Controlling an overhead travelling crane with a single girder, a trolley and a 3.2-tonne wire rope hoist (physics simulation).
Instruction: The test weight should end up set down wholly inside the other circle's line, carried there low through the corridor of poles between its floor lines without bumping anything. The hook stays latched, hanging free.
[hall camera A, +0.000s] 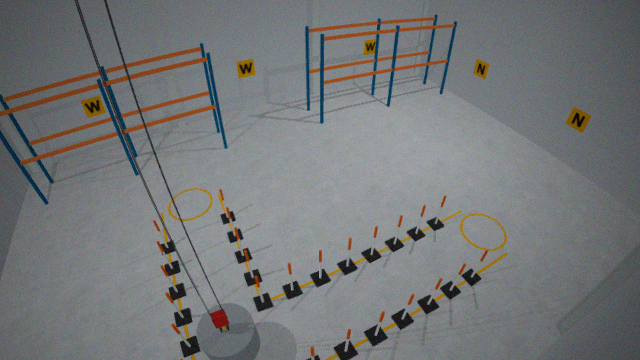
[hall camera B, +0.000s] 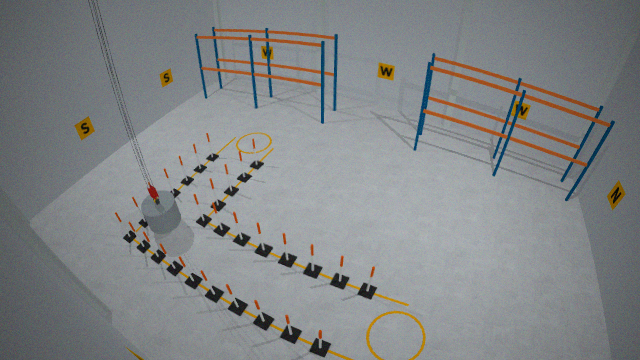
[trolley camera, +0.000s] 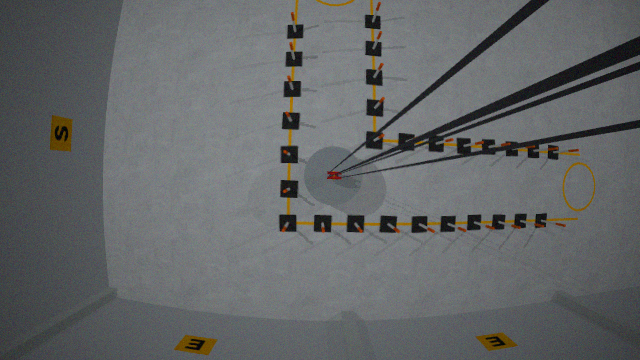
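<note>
The grey cylindrical test weight (hall camera A: 239, 346) (hall camera B: 164, 217) (trolley camera: 317, 167) hangs low and about upright at the corridor's bend, its shadow on the floor beside it. My hook (hall camera A: 224, 328) (hall camera B: 157, 201) (trolley camera: 334, 175), under its red block, is shut on it at the top. In the trolley camera the weight is between the outer row and the inner corner pole (hall camera A: 263, 301) (hall camera B: 203, 220) (trolley camera: 374, 140), apart from both bases and nearer the outer row. The circle (hall camera A: 460, 228) (hall camera B: 396, 312) (trolley camera: 563, 186) at the north end holds no weight. The weight's lower edge is cut off in hall camera A.
Orange-tipped poles on black bases follow the yellow floor lines (trolley camera: 339, 224) on both sides of the L-shaped corridor. Another yellow circle (hall camera A: 186, 220) (hall camera B: 252, 153) (trolley camera: 335, 5) lies at its west end. Two blue-and-orange racks (hall camera A: 216, 100) (hall camera A: 321, 80) (hall camera B: 322, 80) (hall camera B: 509, 133) stand along the west wall.
</note>
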